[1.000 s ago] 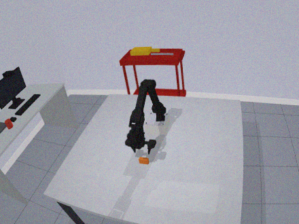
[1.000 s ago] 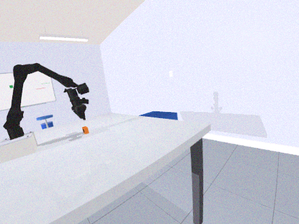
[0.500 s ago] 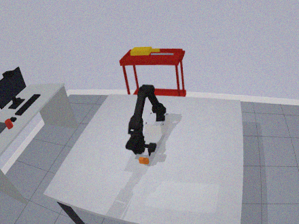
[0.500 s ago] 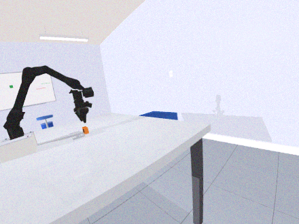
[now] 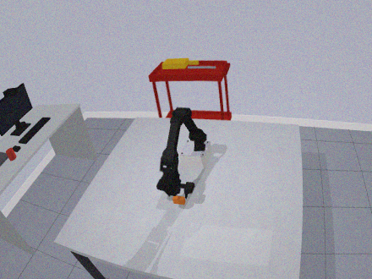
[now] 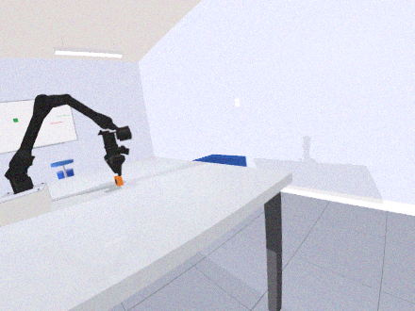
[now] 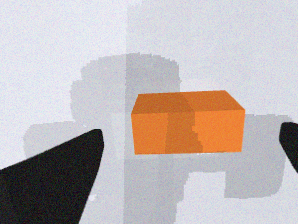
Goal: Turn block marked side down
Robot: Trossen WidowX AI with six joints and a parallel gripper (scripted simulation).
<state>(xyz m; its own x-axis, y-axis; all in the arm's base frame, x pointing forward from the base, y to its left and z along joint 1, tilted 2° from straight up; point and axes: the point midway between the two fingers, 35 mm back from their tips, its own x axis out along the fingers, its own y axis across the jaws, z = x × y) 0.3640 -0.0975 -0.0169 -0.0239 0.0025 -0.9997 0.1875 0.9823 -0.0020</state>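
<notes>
Right now my gripper tip is 30 mm above the orange block and 10 mm past it.
</notes>
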